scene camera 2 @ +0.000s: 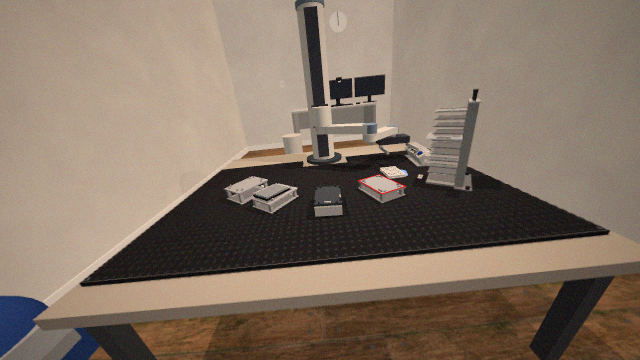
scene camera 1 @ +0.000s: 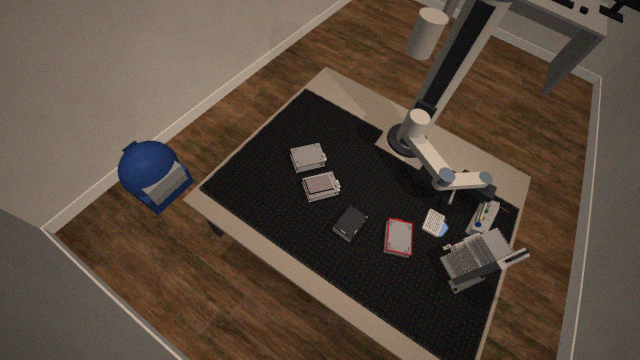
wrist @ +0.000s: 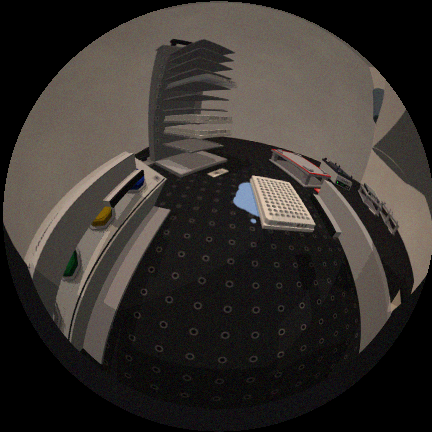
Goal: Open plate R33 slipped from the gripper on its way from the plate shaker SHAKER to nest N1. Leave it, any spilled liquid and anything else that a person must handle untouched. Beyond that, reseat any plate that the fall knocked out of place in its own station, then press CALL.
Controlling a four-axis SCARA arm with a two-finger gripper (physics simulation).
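Places are measured from the arm's base along level axes (x left, y ahead, z down), in centimetres.
Pixels of known places: gripper, between the fingertips: (scene camera 2: 402, 151) (scene camera 1: 463, 211) (wrist: 230, 168); arm's base, origin of its link: (scene camera 2: 324, 159).
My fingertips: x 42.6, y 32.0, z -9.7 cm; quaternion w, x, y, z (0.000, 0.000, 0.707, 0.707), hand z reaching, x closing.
Note:
For each thing: its middle in the pictures, then the offset to it from my fingertips. "spot": a spot on its surface instead.
- button panel, middle of its body: (wrist: 81, 242) (scene camera 1: 484, 218) (scene camera 2: 418, 153) dx +12.3, dy -6.5, dz +4.3 cm
- blue button, middle of its body: (wrist: 131, 179) dx +9.3, dy +0.8, dz +2.1 cm
- yellow button, middle of its body: (wrist: 97, 211) dx +9.8, dy -4.2, dz +2.1 cm
- green button, middle of its body: (wrist: 63, 257) dx +10.3, dy -9.2, dz +2.1 cm
- white open plate, middle of its body: (wrist: 279, 199) (scene camera 1: 433, 222) (scene camera 2: 392, 172) dx -9.2, dy +9.7, dz +7.7 cm
- blue spill, middle of its body: (wrist: 262, 198) (scene camera 1: 437, 226) dx -6.3, dy +9.9, dz +8.4 cm
- rack, middle of its body: (wrist: 186, 89) (scene camera 1: 483, 258) (scene camera 2: 455, 139) dx +11.2, dy +24.2, dz -10.2 cm
- upper plate, middle of its body: (wrist: 199, 83) (scene camera 1: 479, 249) (scene camera 2: 444, 136) dx +7.9, dy +21.8, dz -11.2 cm
- red-edged nest, middle of its body: (wrist: 299, 165) (scene camera 2: 380, 186) (scene camera 1: 398, 237) dx -21.1, dy +28.5, dz +6.2 cm
- dark-topped device, a spot on its surface: (scene camera 2: 328, 196) (scene camera 1: 349, 224) spot: dx -44.0, dy +38.4, dz +3.0 cm
- grey nest, middle of its body: (scene camera 2: 247, 188) (scene camera 1: 307, 157) (wrist: 388, 215) dx -81.8, dy +17.5, dz +5.1 cm
- small tag, a spot on its surface: (wrist: 218, 173) spot: dx +1.6, dy +16.7, dz +8.3 cm
The gripper (scene camera 1: 477, 206) (scene camera 2: 399, 149) (wrist: 226, 202) is open and empty, low by the button panel (scene camera 1: 491, 210) (scene camera 2: 411, 148). In the wrist view its left finger crosses in front of the panel and partly covers the blue button (wrist: 138, 181); the yellow button (wrist: 102, 217) and green button (wrist: 71, 265) show too. The white open plate (scene camera 1: 433, 222) (scene camera 2: 392, 172) (wrist: 282, 202) lies on the mat, touching the blue spill (scene camera 1: 443, 230) (scene camera 2: 404, 173) (wrist: 245, 200). In the rack (scene camera 2: 467, 145) (wrist: 157, 100), one upper plate (scene camera 2: 442, 136) (wrist: 207, 81) sticks out past the shelves.
A red-edged nest (scene camera 1: 399, 237) (scene camera 2: 381, 184) (wrist: 300, 164) stands near the fallen plate. Beyond it are a dark-topped device (scene camera 1: 350, 223) (scene camera 2: 328, 196), a nest bearing a plate (scene camera 1: 320, 185) (scene camera 2: 275, 197) and a grey nest (scene camera 1: 308, 156) (scene camera 2: 246, 188). A small tag (wrist: 218, 173) lies by the rack.

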